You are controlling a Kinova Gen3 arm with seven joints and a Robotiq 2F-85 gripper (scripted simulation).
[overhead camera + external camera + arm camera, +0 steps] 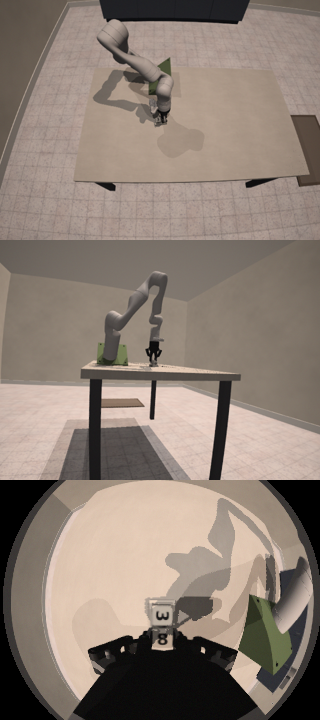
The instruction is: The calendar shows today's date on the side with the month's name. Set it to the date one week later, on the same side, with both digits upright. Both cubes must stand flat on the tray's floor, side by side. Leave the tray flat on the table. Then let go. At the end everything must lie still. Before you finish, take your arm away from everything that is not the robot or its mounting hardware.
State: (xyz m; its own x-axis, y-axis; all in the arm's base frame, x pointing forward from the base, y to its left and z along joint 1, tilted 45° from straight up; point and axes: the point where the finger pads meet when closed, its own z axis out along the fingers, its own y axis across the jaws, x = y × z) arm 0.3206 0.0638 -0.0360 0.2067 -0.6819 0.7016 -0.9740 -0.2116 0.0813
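Now: hand 4 cm above the white tray and 2 cm to the left of it.
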